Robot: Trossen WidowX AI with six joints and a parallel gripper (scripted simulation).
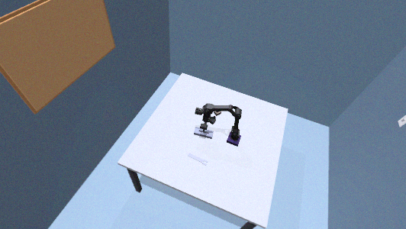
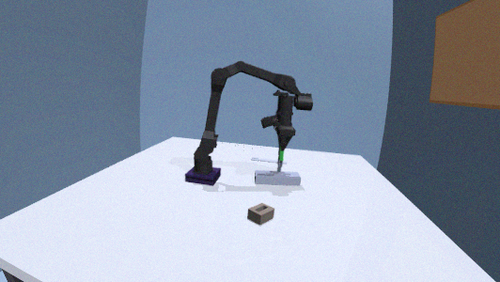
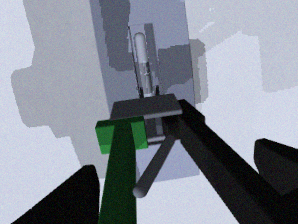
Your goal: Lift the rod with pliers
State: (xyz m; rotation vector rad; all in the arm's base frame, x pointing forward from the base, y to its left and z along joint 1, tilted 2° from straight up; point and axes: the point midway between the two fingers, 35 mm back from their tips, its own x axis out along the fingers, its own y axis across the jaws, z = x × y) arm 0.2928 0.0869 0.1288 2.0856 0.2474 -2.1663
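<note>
My gripper tip is 120 mm above the grey channel block and 10 mm to the left of it. Round my gripper tip: pale rod (130 mm below, 10 mm to the right); black handle (20 mm to the left); thin grey lever (10 mm to the right).
</note>
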